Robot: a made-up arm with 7 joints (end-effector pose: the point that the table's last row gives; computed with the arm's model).
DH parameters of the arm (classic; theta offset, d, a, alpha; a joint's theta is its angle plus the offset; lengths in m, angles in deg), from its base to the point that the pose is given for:
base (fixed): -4.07 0 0 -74.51
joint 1: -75.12 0.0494 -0.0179 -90
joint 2: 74 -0.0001 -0.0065 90
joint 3: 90 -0.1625 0.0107 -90
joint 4: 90 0.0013 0.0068 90
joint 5: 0 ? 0 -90
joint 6: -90 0 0.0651 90
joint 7: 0 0 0 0
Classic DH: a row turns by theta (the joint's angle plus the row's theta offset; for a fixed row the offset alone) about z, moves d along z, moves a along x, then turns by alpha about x.
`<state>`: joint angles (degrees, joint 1 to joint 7).
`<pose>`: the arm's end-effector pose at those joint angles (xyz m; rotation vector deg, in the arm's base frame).
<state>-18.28 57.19 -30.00 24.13 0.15 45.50 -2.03</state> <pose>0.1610 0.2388 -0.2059 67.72 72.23 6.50</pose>
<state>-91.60 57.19 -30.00 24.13 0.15 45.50 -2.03</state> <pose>0.3059 0.1411 0.1088 54.02 -0.95 25.48</pose>
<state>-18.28 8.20 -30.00 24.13 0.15 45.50 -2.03</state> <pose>0.1458 0.0126 -0.2843 27.29 66.25 -26.85</pose>
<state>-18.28 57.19 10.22 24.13 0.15 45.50 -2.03</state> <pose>0.1772 0.2922 -0.1219 42.95 54.00 36.90</pose>
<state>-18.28 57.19 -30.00 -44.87 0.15 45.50 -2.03</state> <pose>0.1606 0.0615 -0.1032 56.92 10.98 -31.88</pose>
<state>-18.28 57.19 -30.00 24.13 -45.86 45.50 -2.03</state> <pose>0.1479 0.2116 -0.2261 18.36 79.31 1.51</pose>
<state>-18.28 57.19 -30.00 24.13 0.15 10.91 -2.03</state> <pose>0.1848 0.2084 -0.2043 64.19 41.81 -13.96</pose>
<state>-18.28 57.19 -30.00 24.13 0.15 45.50 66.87</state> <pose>0.1610 0.2388 -0.2059 102.59 22.55 56.34</pose>
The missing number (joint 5, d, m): 0.1272
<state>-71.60 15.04 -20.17 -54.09 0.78 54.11 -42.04</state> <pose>0.1464 -0.0286 0.0765 41.81 -45.77 -67.52</pose>
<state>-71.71 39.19 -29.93 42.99 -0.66 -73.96 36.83</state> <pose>0.2862 0.0560 -0.0023 13.83 -84.16 -9.90</pose>
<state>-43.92 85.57 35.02 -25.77 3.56 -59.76 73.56</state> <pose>0.0830 0.0891 0.1193 8.38 -153.60 -1.03</pose>
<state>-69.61 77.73 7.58 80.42 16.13 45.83 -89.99</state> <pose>0.1513 0.3642 -0.0052 -23.73 51.01 -8.01</pose>
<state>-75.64 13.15 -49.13 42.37 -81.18 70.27 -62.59</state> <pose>0.2596 -0.0642 -0.1335 -45.45 77.85 -101.82</pose>
